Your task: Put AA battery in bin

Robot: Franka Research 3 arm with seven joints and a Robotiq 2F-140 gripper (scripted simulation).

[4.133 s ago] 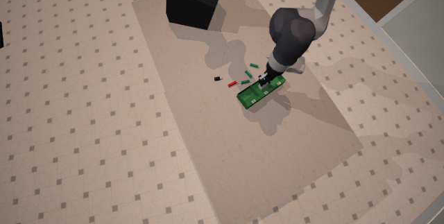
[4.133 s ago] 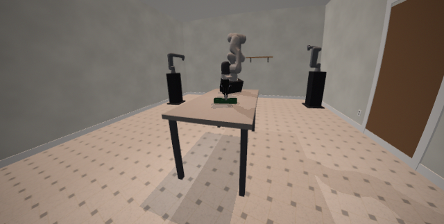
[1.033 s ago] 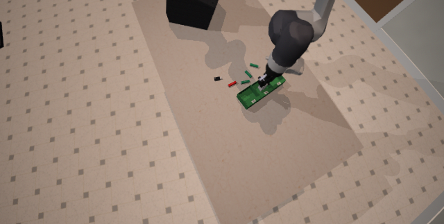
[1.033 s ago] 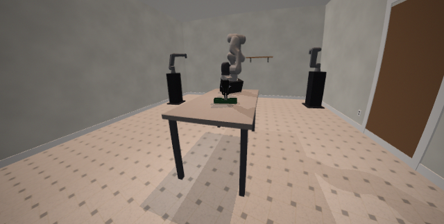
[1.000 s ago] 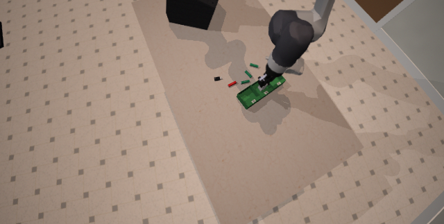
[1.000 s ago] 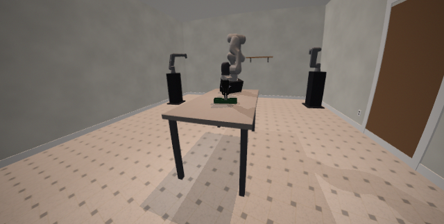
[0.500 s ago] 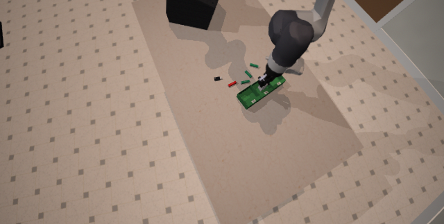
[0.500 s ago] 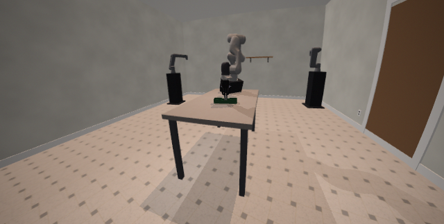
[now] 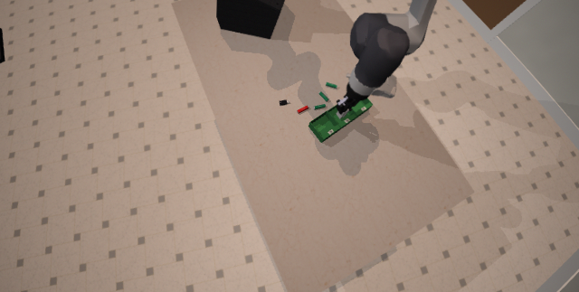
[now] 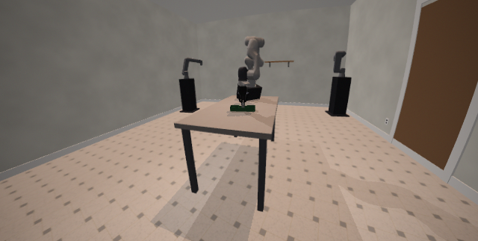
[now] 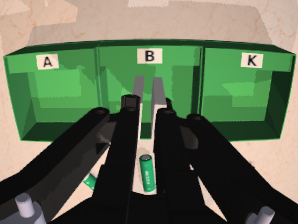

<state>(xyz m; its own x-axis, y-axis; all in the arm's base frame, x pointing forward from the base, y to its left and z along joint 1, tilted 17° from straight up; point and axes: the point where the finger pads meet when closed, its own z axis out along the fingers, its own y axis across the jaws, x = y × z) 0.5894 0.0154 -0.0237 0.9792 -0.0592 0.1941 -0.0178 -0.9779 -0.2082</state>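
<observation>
My gripper is now 30 mm above the green bin. From my hand the other things lie so: green AA battery: 110 mm behind, 40 mm below, 10 mm to the right; then black part: 160 mm to the right, 160 mm behind, 50 mm below; then red cell: 110 mm to the right, 100 mm behind, 40 mm below.
</observation>
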